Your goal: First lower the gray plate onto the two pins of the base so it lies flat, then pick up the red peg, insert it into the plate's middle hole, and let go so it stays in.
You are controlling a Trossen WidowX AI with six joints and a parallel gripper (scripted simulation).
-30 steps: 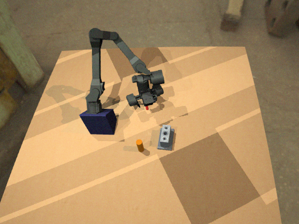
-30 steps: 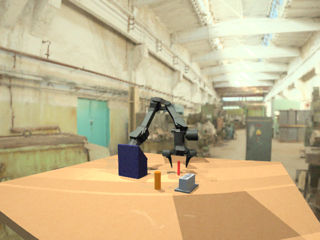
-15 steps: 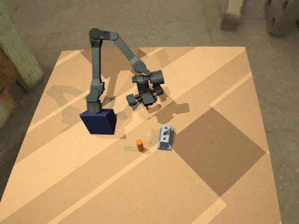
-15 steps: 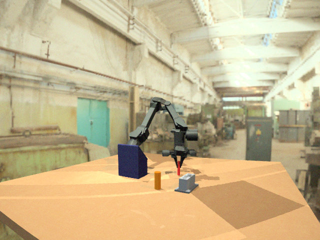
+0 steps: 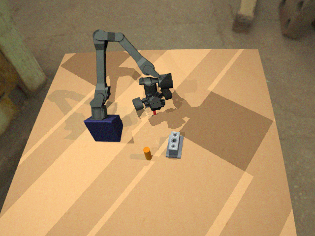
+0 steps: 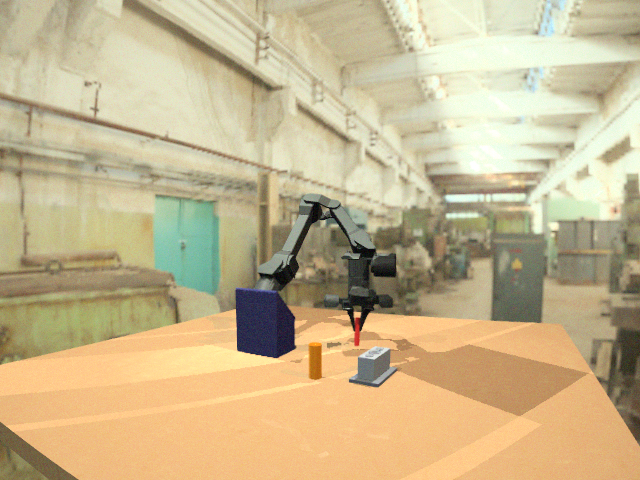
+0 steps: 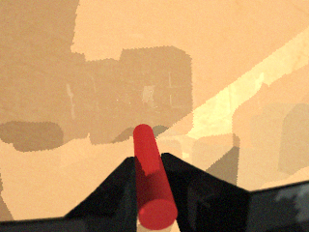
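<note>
Right now the gray plate is 16 cm to the right of my gripper tip, 14 cm ahead of it and 1 cm below it. Also, from my gripper tip: red peg: right at my gripper tip; then orange cylinder: 24 cm to the right, 3 cm ahead, 2 cm below; then flat gray base: 16 cm to the right, 14 cm ahead, 5 cm below.
</note>
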